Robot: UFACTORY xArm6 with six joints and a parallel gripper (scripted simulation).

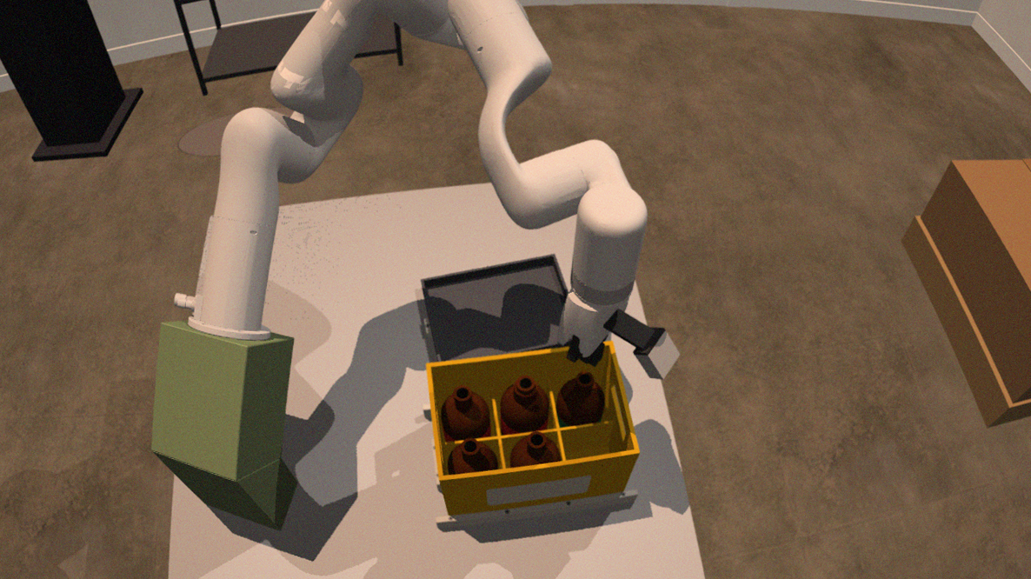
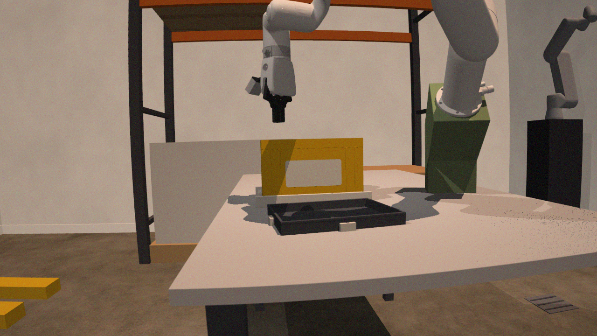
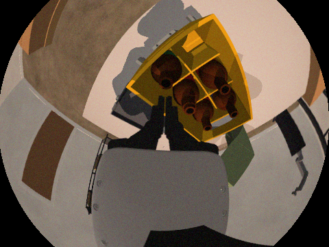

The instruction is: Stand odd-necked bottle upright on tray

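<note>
Right now my hand is 160 mm above the yellow crate, 80 mm past it and 60 mm to the left of it. The rest, counted from my hand: glass bottle: 160 mm below, 80 mm behind, 10 mm to the right; then dark tray: 230 mm below, 220 mm to the left, 130 mm behind.
</note>
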